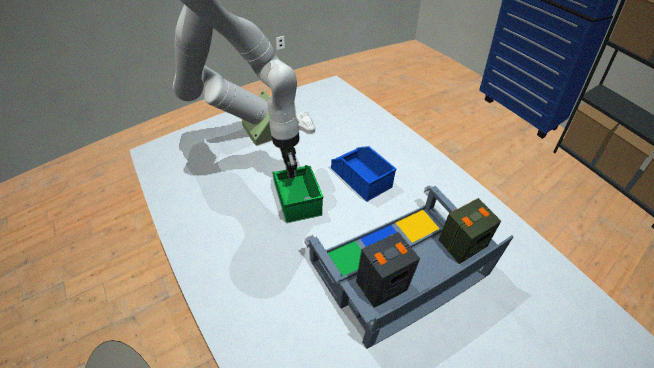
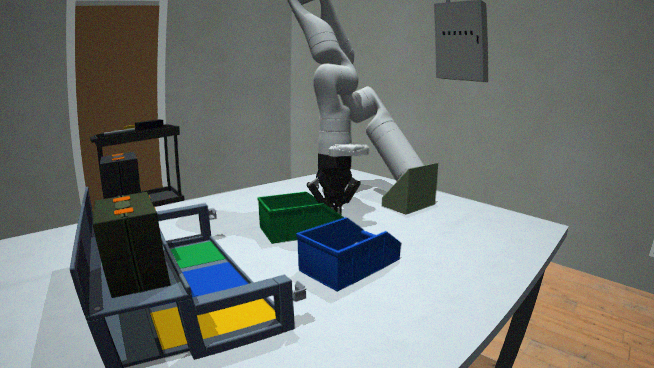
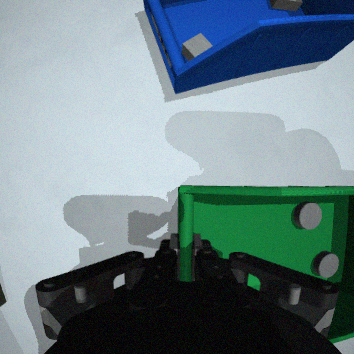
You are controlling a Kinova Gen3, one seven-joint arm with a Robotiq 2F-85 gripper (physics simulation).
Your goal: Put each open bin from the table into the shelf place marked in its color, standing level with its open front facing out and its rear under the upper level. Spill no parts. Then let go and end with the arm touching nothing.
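Frame: origin at the arm's base, x back, y left, z down, level; metres.
Seen in the pictures: gripper, between the fingertips: (image 1: 291,175) (image 3: 184,244); arm's base, origin of its link: (image 1: 258,111) (image 2: 413,178).
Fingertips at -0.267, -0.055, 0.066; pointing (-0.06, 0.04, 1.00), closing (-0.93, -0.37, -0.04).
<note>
Pixels of each thing's top centre, then the offset from my fingertips to it, as dx, dy, dz. "spot": a spot on its surface instead.
- green bin, a spot on its surface: (image 3: 250,225) spot: -0.057, -0.009, +0.007
- blue bin, a spot on its surface: (image 3: 300,45) spot: -0.143, +0.113, -0.030
- dark grey case, centre of its top: (image 2: 117,156) (image 1: 391,253) -0.463, -0.099, -0.214
- olive case, centre of its top: (image 2: 122,204) (image 1: 476,216) -0.511, +0.127, -0.189
My gripper (image 1: 292,175) (image 2: 337,207) (image 3: 184,244) is shut on the low front lip of the green bin (image 1: 303,211) (image 2: 285,220) (image 3: 250,225). That bin is over the table and looks slightly tipped, rear lower; its underside is hidden. Two round grey parts (image 3: 308,215) lie in it. The blue bin (image 1: 380,185) (image 2: 320,262) (image 3: 300,45) stands level beside it, with small grey blocks (image 3: 197,46) inside. The shelf (image 1: 450,286) (image 2: 285,305) has a green place (image 1: 342,257) (image 2: 200,254), a blue place (image 1: 378,235) (image 2: 215,280) and a yellow place (image 1: 417,226) (image 2: 235,317), all without bins.
A dark grey case (image 1: 387,270) (image 2: 119,175) and an olive case (image 1: 470,232) (image 2: 131,245) stand on the shelf's upper level. Raised side frames flank the colored places. The arm's olive base (image 1: 256,130) (image 2: 412,190) stands behind the bins.
</note>
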